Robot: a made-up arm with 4 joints.
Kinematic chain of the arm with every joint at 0, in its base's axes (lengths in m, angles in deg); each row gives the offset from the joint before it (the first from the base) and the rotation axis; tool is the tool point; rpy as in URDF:
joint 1: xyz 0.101 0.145 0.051 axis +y
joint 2: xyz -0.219 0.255 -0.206 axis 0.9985 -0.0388 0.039
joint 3: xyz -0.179 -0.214 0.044 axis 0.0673 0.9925 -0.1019
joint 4: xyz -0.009 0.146 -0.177 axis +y
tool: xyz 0.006 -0.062 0.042 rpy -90 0 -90
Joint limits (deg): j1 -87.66..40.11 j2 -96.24..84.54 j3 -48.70..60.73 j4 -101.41..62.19
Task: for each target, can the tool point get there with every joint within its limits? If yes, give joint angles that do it. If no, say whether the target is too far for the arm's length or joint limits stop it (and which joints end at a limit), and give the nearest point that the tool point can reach.
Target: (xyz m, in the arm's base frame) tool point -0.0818 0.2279 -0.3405
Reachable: yes | joints -44.98 -62.23 -17.84 -88.04
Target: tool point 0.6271 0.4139 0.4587
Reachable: no: joint limits stop it (at a limit: joint 1, joint 3, joint 4) | nearest point 0.4364 0.4177 -0.2139 | short by 0.699 m
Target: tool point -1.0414 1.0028 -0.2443
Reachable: no: too far | nearest point -0.4917 0.4908 -0.1022 | short by 0.765 m
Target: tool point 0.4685 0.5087 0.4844
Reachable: no: joint limits stop it (at a limit: joint 1, joint 2, joint 3, joint 4) | nearest point 0.4332 0.4352 -0.2132 | short by 0.702 m
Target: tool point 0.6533 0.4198 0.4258
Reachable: no: joint limits stop it (at a limit: joint 1, joint 3, joint 4) | nearest point 0.4363 0.4183 -0.2139 | short by 0.676 m
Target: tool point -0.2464 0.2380 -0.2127
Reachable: yes | joints -8.64 -35.05 -21.14 -37.16
